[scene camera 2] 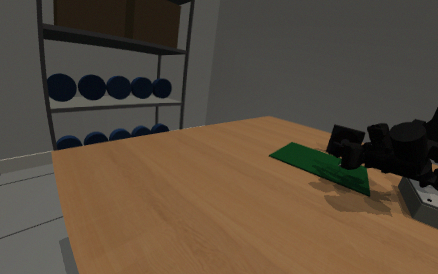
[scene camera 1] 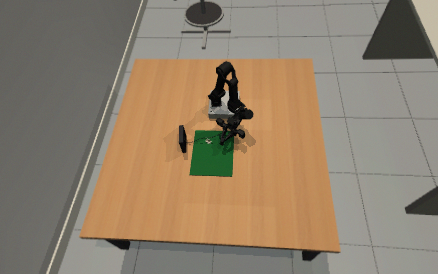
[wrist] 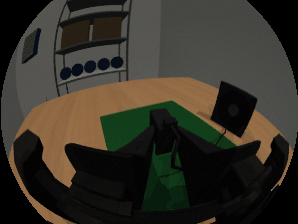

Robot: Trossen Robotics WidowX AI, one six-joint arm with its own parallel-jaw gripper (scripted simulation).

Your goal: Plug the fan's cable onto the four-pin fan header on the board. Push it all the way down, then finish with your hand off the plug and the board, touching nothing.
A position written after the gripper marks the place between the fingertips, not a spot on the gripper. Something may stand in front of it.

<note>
In view: the gripper [scene camera 2: 338, 148], a black fan [wrist: 234, 107] and a green board [scene camera 2: 315, 162].
The gripper is seen too in the wrist view [wrist: 164, 130]. The green board shows as well in the wrist view [wrist: 119, 128].
</note>
